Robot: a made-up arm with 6 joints.
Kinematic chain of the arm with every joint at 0, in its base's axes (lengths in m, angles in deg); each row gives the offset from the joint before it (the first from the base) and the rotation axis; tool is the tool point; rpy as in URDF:
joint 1: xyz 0 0 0.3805 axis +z
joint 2: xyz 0 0 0 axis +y
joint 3: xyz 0.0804 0 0.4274 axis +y
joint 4: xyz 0.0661 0 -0.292 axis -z
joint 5: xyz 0 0 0 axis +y
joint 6: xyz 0.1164 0 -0.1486 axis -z
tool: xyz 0 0 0 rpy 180 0 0
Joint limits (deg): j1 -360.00..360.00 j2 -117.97..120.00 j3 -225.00..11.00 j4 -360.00..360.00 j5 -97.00..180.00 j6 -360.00..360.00
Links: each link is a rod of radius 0.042 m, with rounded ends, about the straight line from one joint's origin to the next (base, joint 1, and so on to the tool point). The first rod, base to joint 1, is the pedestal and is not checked.
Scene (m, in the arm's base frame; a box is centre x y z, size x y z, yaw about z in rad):
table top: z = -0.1
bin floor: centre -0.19 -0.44 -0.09 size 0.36 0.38 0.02 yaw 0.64
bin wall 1: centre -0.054 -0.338 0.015 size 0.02 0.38 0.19 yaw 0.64
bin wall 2: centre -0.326 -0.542 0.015 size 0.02 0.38 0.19 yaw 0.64
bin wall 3: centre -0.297 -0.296 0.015 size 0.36 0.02 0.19 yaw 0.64
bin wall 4: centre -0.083 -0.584 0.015 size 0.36 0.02 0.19 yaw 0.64
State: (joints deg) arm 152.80 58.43 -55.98 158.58 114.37 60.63
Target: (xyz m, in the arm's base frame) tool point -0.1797 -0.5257 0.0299
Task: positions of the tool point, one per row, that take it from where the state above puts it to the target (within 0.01 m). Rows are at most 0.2 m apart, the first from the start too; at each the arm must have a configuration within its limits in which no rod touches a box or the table.
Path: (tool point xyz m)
1: -0.6178 0.0628 0.1937
2: -0.6009 -0.1010 0.1988
3: -0.5414 -0.2514 0.2040
4: -0.4452 -0.3775 0.2097
5: -0.3212 -0.4708 0.2160
6: -0.1797 -0.5257 0.2228
7: -0.1839 -0.5331 0.1275
8: -0.1797 -0.5257 0.0299

